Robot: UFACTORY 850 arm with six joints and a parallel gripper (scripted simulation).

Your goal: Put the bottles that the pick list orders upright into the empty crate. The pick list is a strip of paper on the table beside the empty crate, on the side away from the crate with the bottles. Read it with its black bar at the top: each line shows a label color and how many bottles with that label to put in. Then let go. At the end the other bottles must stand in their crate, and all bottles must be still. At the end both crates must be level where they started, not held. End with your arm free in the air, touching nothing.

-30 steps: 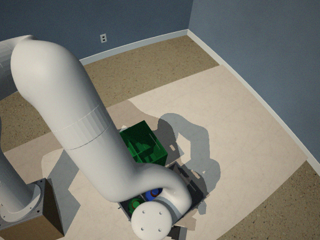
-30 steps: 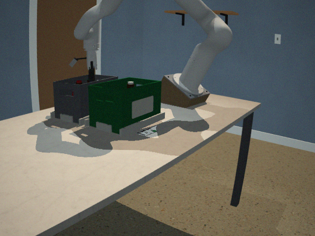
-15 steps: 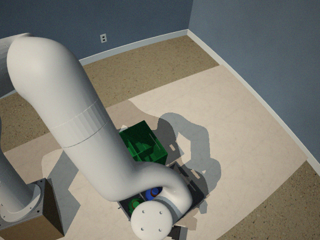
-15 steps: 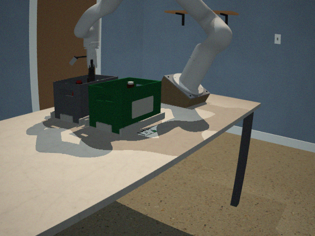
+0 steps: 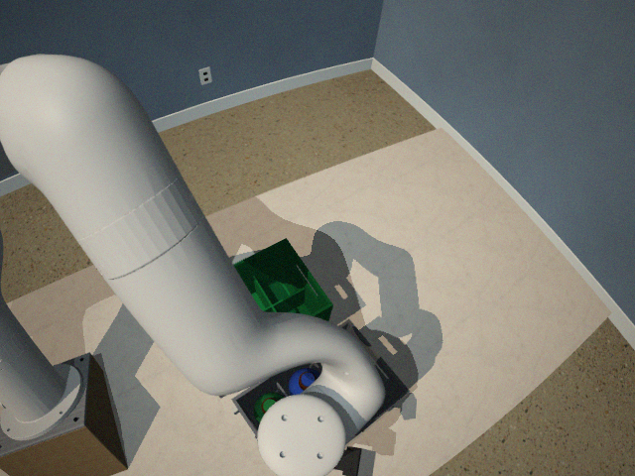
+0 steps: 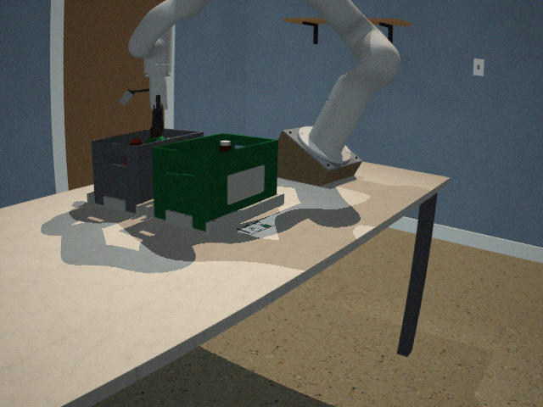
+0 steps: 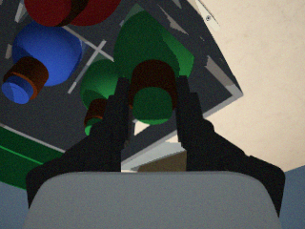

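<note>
Now: the green bottle 2 cm behind my hand, 9 cm to the left of it and 10 cm below it. The rest, counted from my hand: grey crate (8 cm ahead, 6 cm to the left, 10 cm below); red bottle (9 cm ahead, 2 cm to the left, 10 cm below); blue bottle (7 cm ahead, 11 cm to the left, 10 cm below).
</note>
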